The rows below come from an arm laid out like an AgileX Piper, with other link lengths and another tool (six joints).
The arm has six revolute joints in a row. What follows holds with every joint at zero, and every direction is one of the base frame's. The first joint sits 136.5 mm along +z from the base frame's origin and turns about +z. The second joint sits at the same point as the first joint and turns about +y. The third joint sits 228.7 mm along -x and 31.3 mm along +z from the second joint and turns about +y. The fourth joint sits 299.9 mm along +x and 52.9 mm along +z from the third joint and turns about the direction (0.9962, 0, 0.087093). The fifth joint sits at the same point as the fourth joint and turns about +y. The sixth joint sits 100.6 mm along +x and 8.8 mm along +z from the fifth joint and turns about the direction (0.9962, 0, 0.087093). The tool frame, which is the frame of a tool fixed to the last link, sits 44.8 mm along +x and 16 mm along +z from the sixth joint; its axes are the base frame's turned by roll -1.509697, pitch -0.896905 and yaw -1.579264 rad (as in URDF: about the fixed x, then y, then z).
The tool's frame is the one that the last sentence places.
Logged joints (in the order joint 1, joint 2, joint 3, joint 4, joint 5, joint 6), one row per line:
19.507 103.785 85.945 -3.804 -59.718 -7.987
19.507 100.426 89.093 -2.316 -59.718 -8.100
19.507 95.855 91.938 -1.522 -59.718 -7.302
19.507 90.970 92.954 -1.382 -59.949 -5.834
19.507 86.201 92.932 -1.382 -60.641 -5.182
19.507 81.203 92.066 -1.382 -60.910 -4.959
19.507 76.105 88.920 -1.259 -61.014 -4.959
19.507 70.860 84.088 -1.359 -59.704 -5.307
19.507 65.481 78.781 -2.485 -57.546 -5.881
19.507 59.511 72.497 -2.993 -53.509 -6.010
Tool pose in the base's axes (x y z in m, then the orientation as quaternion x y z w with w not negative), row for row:
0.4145 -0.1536 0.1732 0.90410 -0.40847 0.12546 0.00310
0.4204 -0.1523 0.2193 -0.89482 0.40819 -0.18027 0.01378
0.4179 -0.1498 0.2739 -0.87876 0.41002 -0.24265 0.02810
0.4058 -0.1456 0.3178 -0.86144 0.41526 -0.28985 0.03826
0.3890 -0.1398 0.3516 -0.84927 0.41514 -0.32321 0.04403
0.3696 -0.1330 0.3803 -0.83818 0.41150 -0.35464 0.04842
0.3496 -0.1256 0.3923 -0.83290 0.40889 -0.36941 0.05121
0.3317 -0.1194 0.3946 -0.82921 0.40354 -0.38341 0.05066
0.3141 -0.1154 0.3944 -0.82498 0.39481 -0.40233 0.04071
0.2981 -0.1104 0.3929 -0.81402 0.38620 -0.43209 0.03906
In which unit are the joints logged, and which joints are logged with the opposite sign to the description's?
The joints are logged in degrees. Opposite sign: joint 1, joint 3, joint 5.
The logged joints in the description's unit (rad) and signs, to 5 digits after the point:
-0.34046 1.81139 -1.50002 -0.06639 1.04228 -0.13940
-0.34046 1.75276 -1.55497 -0.04042 1.04228 -0.14137
-0.34046 1.67299 -1.60462 -0.02656 1.04228 -0.12744
-0.34046 1.58773 -1.62235 -0.02412 1.04631 -0.10182
-0.34046 1.50449 -1.62197 -0.02412 1.05839 -0.09044
-0.34046 1.41726 -1.60685 -0.02412 1.06308 -0.08655
-0.34046 1.32828 -1.55195 -0.02197 1.06490 -0.08655
-0.34046 1.23674 -1.46761 -0.02372 1.04203 -0.09262
-0.34046 1.14286 -1.37499 -0.04337 1.00437 -0.10264
-0.34046 1.03866 -1.26531 -0.05224 0.93391 -0.10489

